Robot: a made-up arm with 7 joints. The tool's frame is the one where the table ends. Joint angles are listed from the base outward.
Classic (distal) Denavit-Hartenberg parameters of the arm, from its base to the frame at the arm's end. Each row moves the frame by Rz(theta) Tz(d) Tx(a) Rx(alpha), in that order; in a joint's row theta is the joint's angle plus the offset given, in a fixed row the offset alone. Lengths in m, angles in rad.
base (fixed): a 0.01; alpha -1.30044; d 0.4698; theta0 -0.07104
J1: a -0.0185; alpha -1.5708; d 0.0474; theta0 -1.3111
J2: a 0; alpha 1.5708; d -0.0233; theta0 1.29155
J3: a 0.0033; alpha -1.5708; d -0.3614; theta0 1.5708
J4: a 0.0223; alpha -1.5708; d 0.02; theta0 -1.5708
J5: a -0.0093; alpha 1.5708; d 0.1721; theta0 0
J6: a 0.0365; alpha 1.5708; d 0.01; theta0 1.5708
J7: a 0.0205; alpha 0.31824; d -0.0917; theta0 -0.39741
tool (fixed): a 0; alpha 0; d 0.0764; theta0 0.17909
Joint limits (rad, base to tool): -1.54..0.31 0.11..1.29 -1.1..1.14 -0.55..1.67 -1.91..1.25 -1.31..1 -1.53..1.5
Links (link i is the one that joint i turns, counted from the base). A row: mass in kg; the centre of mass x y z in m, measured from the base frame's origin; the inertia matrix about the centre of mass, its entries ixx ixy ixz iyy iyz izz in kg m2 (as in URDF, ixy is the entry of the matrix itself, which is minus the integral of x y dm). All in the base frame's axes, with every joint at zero. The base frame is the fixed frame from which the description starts. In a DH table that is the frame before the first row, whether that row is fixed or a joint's. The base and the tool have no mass.
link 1: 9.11; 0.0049 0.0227 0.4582; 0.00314 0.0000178 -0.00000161 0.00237 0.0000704 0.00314
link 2: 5.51; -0.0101 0.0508 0.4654; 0.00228 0 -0.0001 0.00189 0 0.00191
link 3: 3.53; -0.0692 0.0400 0.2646; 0.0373 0 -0.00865 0.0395 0.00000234 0.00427
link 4: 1.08; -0.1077 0.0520 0.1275; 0.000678 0 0 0.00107 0 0.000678
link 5: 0.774; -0.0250 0.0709 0.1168; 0.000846 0 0.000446 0.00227 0 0.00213
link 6: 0.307; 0.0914 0.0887 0.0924; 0.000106 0 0 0.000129 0 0.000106
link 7: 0.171; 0.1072 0.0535 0.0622; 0.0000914 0 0.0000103 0.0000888 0 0.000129
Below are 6 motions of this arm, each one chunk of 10 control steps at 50 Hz.
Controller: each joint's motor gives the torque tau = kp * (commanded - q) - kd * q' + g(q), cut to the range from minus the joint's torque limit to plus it. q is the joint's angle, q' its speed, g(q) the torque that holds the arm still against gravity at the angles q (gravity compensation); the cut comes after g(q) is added. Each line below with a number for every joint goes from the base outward.
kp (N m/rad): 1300 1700 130 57 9.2 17 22
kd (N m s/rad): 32 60 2.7 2.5 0.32 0.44 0.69
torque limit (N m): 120 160 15 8.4 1.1 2 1.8
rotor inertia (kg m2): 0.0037 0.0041 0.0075 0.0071 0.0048 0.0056 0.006
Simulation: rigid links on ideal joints. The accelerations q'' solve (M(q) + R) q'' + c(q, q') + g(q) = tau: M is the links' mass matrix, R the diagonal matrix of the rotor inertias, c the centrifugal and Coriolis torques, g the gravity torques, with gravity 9.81 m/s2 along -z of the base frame. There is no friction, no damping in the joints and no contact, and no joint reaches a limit. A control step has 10 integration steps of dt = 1/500 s. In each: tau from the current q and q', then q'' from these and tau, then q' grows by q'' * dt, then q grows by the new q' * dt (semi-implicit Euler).
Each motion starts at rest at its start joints. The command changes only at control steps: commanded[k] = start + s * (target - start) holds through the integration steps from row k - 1 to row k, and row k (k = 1, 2, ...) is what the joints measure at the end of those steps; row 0 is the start. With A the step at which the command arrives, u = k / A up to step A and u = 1 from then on. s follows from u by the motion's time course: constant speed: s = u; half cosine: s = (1 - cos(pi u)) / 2; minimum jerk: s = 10 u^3 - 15 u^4 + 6 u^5; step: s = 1 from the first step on.
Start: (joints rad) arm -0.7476 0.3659 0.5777 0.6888 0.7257 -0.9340 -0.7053
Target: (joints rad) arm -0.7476 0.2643 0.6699 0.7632 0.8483 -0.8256 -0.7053
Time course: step
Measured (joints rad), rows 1 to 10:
1: -0.7502 0.3301 0.6460 0.6888 0.7653 -0.8936 -0.7049
2: -0.7490 0.2984 0.6657 0.7180 0.8030 -0.8478 -0.7055
3: -0.7470 0.2799 0.6647 0.7466 0.8283 -0.8253 -0.7054
4: -0.7462 0.2706 0.6646 0.7632 0.8424 -0.8201 -0.7053
5: -0.7463 0.2665 0.6664 0.7693 0.8483 -0.8215 -0.7052
6: -0.7468 0.2650 0.6681 0.7697 0.8496 -0.8237 -0.7053
7: -0.7472 0.2645 0.6691 0.7680 0.8493 -0.8251 -0.7053
8: -0.7476 0.2644 0.6695 0.7661 0.8487 -0.8257 -0.7053
9: -0.7477 0.2643 0.6697 0.7646 0.8484 -0.8259 -0.7053
10: -0.7477 0.2643 0.6698 0.7638 0.8483 -0.8258 -0.7053

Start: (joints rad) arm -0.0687 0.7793 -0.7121 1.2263 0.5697 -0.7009 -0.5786
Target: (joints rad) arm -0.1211 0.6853 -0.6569 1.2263 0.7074 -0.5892 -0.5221
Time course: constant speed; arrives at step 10
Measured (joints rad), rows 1 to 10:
1: -0.0705 0.7761 -0.7081 1.2297 0.5730 -0.6961 -0.5767
2: -0.0745 0.7699 -0.7030 1.2323 0.5806 -0.6861 -0.5727
3: -0.0798 0.7619 -0.6978 1.2326 0.5921 -0.6747 -0.5676
4: -0.0855 0.7530 -0.6925 1.2312 0.6058 -0.6635 -0.5620
5: -0.0911 0.7438 -0.6872 1.2294 0.6204 -0.6527 -0.5563
6: -0.0966 0.7344 -0.6819 1.2279 0.6351 -0.6420 -0.5505
7: -0.1019 0.7250 -0.6765 1.2270 0.6495 -0.6312 -0.5448
8: -0.1071 0.7156 -0.6710 1.2265 0.6635 -0.6201 -0.5392
9: -0.1123 0.7062 -0.6655 1.2263 0.6773 -0.6089 -0.5335
10: -0.1175 0.6968 -0.6600 1.2263 0.6910 -0.5976 -0.5279

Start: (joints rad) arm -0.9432 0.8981 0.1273 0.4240 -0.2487 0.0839 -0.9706
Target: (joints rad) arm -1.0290 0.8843 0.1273 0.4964 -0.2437 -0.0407 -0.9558
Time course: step
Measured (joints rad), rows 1 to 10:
1: -0.9781 0.8929 0.1285 0.4593 -0.2450 0.0412 -0.9677
2: -1.0140 0.8882 0.1272 0.4772 -0.2447 -0.0105 -0.9607
3: -1.0297 0.8860 0.1263 0.4778 -0.2454 -0.0402 -0.9561
4: -1.0326 0.8851 0.1264 0.4786 -0.2451 -0.0494 -0.9546
5: -1.0313 0.8847 0.1269 0.4830 -0.2444 -0.0479 -0.9548
6: -1.0297 0.8845 0.1271 0.4885 -0.2439 -0.0437 -0.9553
7: -1.0289 0.8844 0.1272 0.4927 -0.2438 -0.0407 -0.9557
8: -1.0287 0.8843 0.1272 0.4952 -0.2439 -0.0396 -0.9558
9: -1.0288 0.8843 0.1273 0.4962 -0.2439 -0.0397 -0.9559
10: -1.0289 0.8843 0.1273 0.4965 -0.2439 -0.0402 -0.9558

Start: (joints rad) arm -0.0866 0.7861 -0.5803 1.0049 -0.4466 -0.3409 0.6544
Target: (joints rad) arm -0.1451 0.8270 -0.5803 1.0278 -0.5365 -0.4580 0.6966
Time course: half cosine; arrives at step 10
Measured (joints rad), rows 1 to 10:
1: -0.0871 0.7864 -0.5808 1.0053 -0.4473 -0.3417 0.6547
2: -0.0892 0.7877 -0.5817 1.0066 -0.4502 -0.3454 0.6560
3: -0.0936 0.7903 -0.5824 1.0088 -0.4562 -0.3534 0.6588
4: -0.1003 0.7944 -0.5825 1.0113 -0.4653 -0.3662 0.6632
5: -0.1088 0.7995 -0.5819 1.0139 -0.4767 -0.3829 0.6688
6: -0.1181 0.8054 -0.5811 1.0164 -0.4894 -0.4018 0.6751
7: -0.1272 0.8113 -0.5801 1.0185 -0.5023 -0.4206 0.6815
8: -0.1352 0.8168 -0.5791 1.0204 -0.5142 -0.4375 0.6873
9: -0.1413 0.8212 -0.5783 1.0219 -0.5240 -0.4505 0.6920
10: -0.1448 0.8243 -0.5777 1.0229 -0.5307 -0.4584 0.6950

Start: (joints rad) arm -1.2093 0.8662 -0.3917 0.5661 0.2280 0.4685 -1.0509
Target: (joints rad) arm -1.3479 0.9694 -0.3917 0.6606 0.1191 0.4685 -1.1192
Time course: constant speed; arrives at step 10
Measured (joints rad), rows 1 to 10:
1: -1.2147 0.8698 -0.3963 0.5706 0.2218 0.4688 -1.0532
2: -1.2259 0.8765 -0.3975 0.5774 0.2112 0.4690 -1.0579
3: -1.2399 0.8853 -0.3955 0.5845 0.2008 0.4689 -1.0641
4: -1.2547 0.8950 -0.3930 0.5917 0.1921 0.4685 -1.0709
5: -1.2691 0.9052 -0.3916 0.5994 0.1840 0.4682 -1.0779
6: -1.2832 0.9154 -0.3911 0.6078 0.1753 0.4681 -1.0848
7: -1.2970 0.9257 -0.3911 0.6168 0.1655 0.4681 -1.0917
8: -1.3108 0.9360 -0.3912 0.6261 0.1548 0.4682 -1.0985
9: -1.3246 0.9463 -0.3913 0.6356 0.1436 0.4683 -1.1053
10: -1.3384 0.9566 -0.3913 0.6451 0.1324 0.4684 -1.1121

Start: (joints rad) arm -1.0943 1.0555 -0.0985 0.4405 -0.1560 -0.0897 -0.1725
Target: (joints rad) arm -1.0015 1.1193 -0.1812 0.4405 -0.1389 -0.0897 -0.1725
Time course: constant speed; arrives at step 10
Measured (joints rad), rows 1 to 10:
1: -1.0903 1.0579 -0.1032 0.4388 -0.1559 -0.0906 -0.1721
2: -1.0825 1.0623 -0.1109 0.4376 -0.1551 -0.0915 -0.1720
3: -1.0732 1.0676 -0.1194 0.4379 -0.1537 -0.0913 -0.1722
4: -1.0637 1.0735 -0.1279 0.4388 -0.1520 -0.0905 -0.1723
5: -1.0543 1.0797 -0.1361 0.4396 -0.1502 -0.0898 -0.1725
6: -1.0450 1.0860 -0.1442 0.4402 -0.1483 -0.0895 -0.1725
7: -1.0357 1.0923 -0.1523 0.4405 -0.1464 -0.0894 -0.1725
8: -1.0264 1.0987 -0.1605 0.4407 -0.1445 -0.0895 -0.1725
9: -1.0172 1.1050 -0.1688 0.4407 -0.1427 -0.0896 -0.1725
10: -1.0079 1.1114 -0.1770 0.4407 -0.1409 -0.0896 -0.1725

